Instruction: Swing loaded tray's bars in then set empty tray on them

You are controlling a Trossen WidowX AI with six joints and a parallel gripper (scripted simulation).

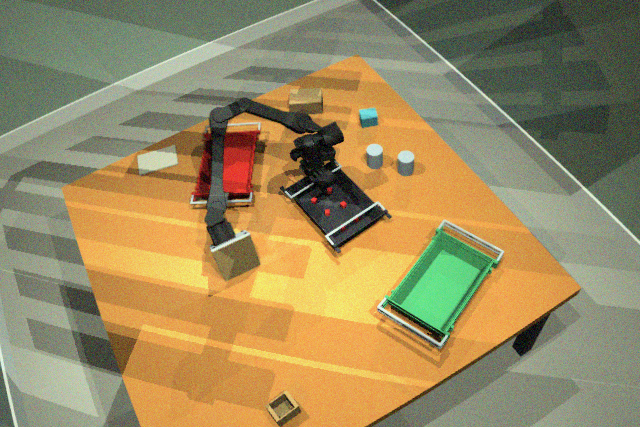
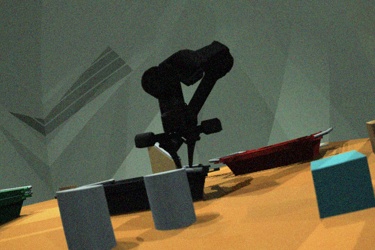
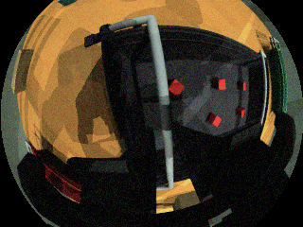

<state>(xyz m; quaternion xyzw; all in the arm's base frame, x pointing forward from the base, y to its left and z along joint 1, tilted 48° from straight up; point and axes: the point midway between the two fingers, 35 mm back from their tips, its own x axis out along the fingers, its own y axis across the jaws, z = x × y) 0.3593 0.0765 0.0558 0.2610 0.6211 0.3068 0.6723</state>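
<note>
The red tray is 25 cm to the left of my gripper tip, 21 cm behind it and 1 cm below it. The rest, counted from my gripper tip: white sheet (47 cm to the left, 42 cm behind, 5 cm below); then small crate (60 cm to the right, 44 cm behind, 4 cm below); then teal cube (32 cm ahead, 18 cm to the left, 3 cm below).
</note>
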